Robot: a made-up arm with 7 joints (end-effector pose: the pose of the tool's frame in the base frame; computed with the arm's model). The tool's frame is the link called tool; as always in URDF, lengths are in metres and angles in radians.
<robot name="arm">
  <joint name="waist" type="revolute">
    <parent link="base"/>
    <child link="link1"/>
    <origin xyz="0 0 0.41" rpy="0 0 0"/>
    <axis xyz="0 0 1"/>
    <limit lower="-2.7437" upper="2.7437" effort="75" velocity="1.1"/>
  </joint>
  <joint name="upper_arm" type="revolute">
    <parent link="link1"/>
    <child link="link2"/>
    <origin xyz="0 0 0" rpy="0 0 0"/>
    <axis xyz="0 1 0"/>
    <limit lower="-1.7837" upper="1.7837" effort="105" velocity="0.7"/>
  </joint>
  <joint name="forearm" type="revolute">
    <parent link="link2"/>
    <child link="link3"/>
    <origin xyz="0 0 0.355" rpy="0 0 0"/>
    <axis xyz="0 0 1"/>
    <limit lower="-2.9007" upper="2.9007" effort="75" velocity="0.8"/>
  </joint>
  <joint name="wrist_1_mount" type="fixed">
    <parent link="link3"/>
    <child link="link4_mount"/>
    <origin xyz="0.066 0 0" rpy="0 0 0"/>
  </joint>
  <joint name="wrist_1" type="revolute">
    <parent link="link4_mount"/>
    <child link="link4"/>
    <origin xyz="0.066 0 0" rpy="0 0 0"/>
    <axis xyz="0 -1 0"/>
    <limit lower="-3.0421" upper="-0.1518" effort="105" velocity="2.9"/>
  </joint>
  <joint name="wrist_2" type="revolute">
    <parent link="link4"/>
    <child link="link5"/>
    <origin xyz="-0.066 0 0.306" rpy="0 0 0"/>
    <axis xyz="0 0 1"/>
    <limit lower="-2.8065" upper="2.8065" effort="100" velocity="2.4"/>
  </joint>
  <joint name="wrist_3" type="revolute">
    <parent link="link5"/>
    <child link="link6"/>
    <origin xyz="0 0 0" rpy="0 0 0"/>
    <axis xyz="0 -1 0"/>
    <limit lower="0.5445" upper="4.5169" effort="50" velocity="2"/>
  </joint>
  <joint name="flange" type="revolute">
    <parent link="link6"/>
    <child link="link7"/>
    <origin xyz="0.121 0 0" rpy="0 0 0"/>
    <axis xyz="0 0 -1"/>
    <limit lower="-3.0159" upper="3.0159" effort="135" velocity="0.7"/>
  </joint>
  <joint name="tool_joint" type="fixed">
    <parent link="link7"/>
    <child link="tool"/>
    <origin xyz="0 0 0" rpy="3.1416 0 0"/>
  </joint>
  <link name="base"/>
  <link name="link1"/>
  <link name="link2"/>
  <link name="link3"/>
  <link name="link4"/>
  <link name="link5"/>
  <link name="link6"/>
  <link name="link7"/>
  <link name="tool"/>
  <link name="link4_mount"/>
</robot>
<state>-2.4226 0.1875 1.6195 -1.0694 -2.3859 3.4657 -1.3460</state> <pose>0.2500 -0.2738 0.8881 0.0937 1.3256 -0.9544</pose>
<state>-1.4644 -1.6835 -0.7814 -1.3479 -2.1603 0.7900 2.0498</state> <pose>-0.4544 0.5369 0.6435 -2.8906 -0.9483 -0.2268</pose>
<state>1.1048 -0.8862 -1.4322 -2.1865 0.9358 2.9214 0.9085</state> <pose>0.3349 -0.4256 0.5620 -0.5605 1.6931 0.0007</pose>
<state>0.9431 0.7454 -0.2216 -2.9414 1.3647 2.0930 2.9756</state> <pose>0.2022 0.0719 0.2030 -0.7800 -1.8985 0.0919</pose>
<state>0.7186 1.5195 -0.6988 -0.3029 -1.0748 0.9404 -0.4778</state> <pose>0.6943 0.3538 0.3191 1.2801 0.2687 -0.5003</pose>
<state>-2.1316 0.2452 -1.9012 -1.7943 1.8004 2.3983 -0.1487</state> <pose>-0.3040 0.3885 0.7751 -1.3337 -1.1736 0.9856</pose>
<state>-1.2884 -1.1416 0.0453 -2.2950 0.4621 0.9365 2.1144</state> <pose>0.0773 -0.0811 0.8413 0.0163 2.8609 0.5014</pose>
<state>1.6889 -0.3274 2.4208 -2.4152 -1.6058 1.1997 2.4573</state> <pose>-0.2959 -0.3656 0.3902 -0.3087 -0.9998 -0.7987</pose>
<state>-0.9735 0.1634 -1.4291 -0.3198 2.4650 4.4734 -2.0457</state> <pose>-0.0727 -0.1613 0.9498 -0.5044 -1.4573 0.6751</pose>
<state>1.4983 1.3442 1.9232 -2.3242 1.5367 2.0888 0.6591</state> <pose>-0.4615 0.1295 0.5439 0.4654 0.5101 -1.8163</pose>
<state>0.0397 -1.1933 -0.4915 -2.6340 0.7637 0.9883 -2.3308</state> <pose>0.1176 -0.1179 0.7163 -0.5651 -2.0233 -1.1692</pose>
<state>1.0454 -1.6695 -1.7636 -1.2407 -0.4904 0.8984 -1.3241</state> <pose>0.1929 -0.6539 0.2301 -1.6868 -0.7051 -0.6680</pose>
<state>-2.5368 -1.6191 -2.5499 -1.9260 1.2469 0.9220 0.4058</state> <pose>-0.0051 0.4218 0.0018 -0.2192 0.3422 3.0404</pose>
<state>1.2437 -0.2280 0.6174 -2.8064 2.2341 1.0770 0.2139</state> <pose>-0.1495 0.3289 0.4698 -1.2601 -0.2491 2.4541</pose>
